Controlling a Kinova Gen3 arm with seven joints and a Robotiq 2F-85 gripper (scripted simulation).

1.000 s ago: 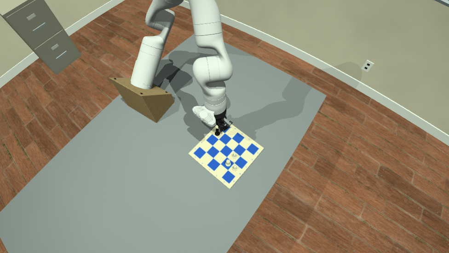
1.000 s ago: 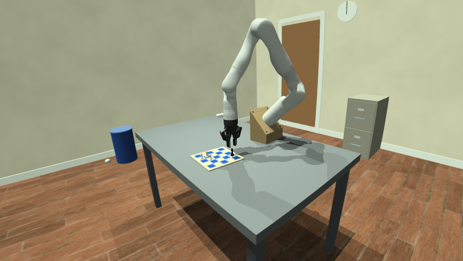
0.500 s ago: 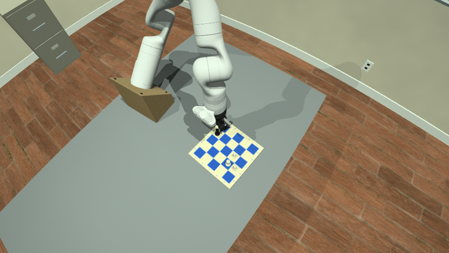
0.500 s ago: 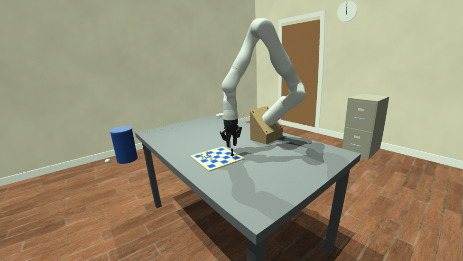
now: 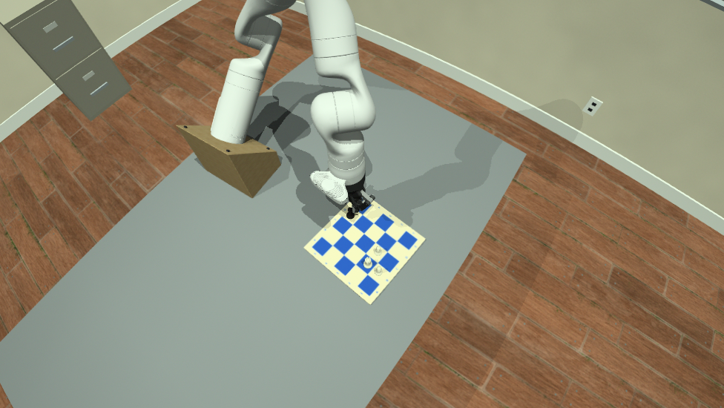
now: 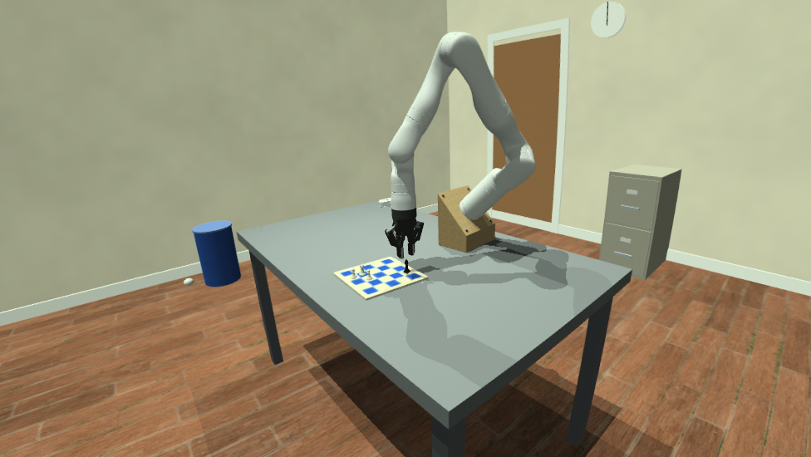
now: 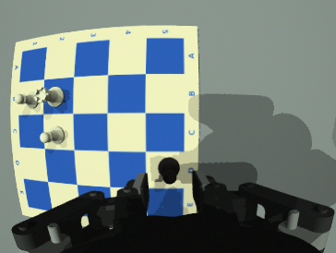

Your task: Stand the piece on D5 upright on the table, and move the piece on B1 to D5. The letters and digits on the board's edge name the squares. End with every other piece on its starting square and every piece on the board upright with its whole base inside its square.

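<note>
The black pawn lies 50 mm below my hand. Also, from my hand: chessboard: 80 mm ahead, 70 mm below, 30 mm to the right.
</note>
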